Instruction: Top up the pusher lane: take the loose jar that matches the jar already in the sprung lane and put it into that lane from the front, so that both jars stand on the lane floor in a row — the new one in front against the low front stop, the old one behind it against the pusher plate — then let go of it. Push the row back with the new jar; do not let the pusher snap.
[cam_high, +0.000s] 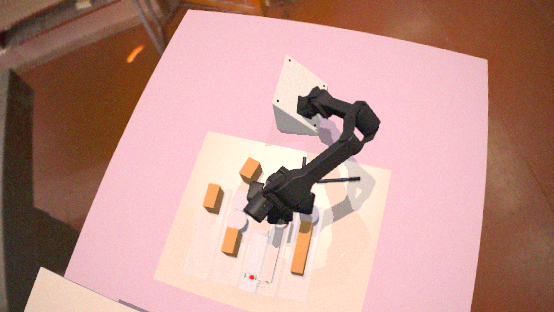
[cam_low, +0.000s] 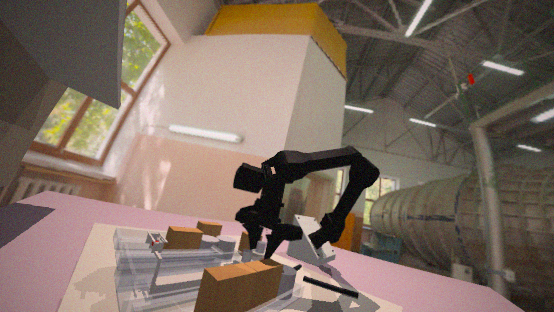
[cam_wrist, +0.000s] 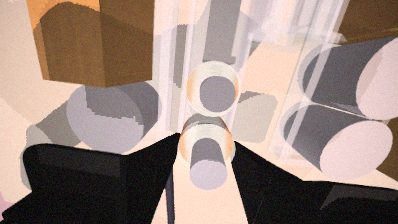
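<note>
My gripper tip is now 15 cm short of the clear-walled sprung lane, 4 cm to the left of it and 3 cm above it. Also, from my gripper tip: red mark (23 cm ahead, 6 cm to the right, 2 cm above).
</note>
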